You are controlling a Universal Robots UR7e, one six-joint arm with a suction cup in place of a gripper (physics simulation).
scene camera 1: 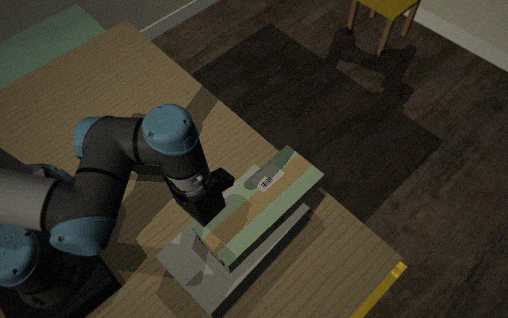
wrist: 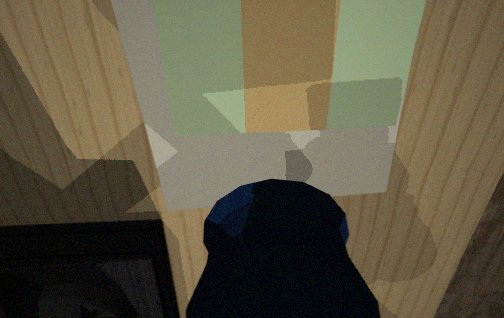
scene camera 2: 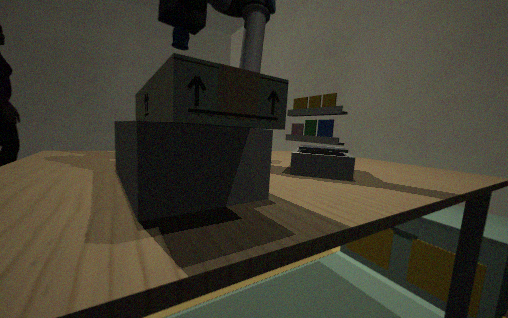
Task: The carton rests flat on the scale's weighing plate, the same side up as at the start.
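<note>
The carton, green with a brown tape strip, lies flat on a tall grey block. Its side arrows point up in scene camera 2, and a barcode label is on its top. The scale stands farther back on the table in scene camera 2, with a dark weighing plate on top; the arm hides it in scene camera 1. My suction cup holds nothing and hangs above the carton, apart from it. The cup's tip is hidden in scene camera 1.
Two wall shelves with small coloured boxes show behind the scale. The arm's dark base stands beside the block. A yellow strip lies along the table's edge. A yellow chair stands on the floor. A dark figure shows at the far left.
</note>
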